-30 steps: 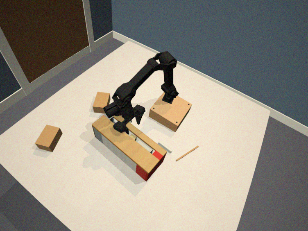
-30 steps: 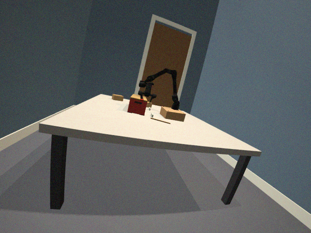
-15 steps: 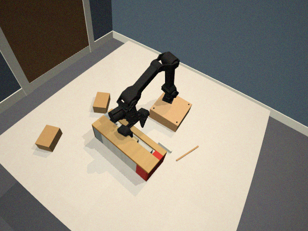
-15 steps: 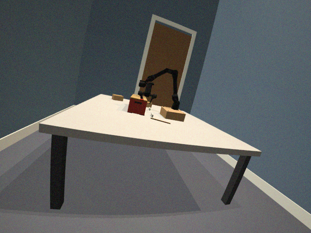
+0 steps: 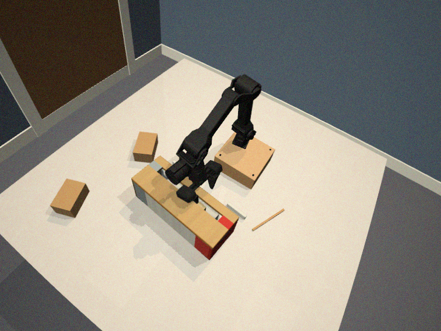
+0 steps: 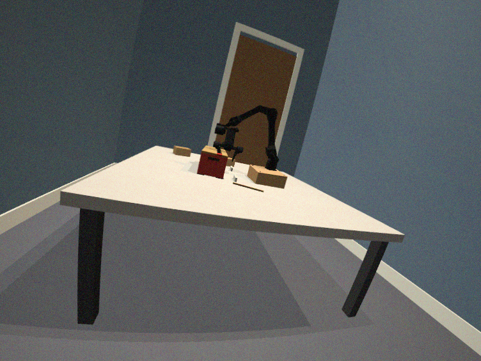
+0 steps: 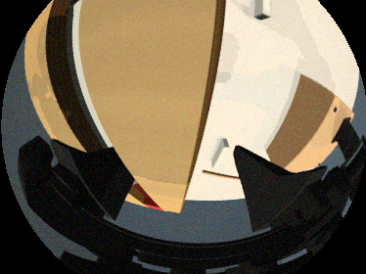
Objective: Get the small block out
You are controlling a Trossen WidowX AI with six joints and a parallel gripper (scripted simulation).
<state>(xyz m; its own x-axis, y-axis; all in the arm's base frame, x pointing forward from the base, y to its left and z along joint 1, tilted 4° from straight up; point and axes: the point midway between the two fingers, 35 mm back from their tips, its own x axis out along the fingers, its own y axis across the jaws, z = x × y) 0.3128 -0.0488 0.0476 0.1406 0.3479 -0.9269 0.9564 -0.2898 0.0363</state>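
Now: the tan block 60 mm ahead of my gripper tip and 10 mm to the left of it. The rest, counted from my gripper tip: thin wooden stick (50 mm behind, 260 mm to the left, 80 mm below); then long box (20 mm ahead, 50 mm to the right, 20 mm below).
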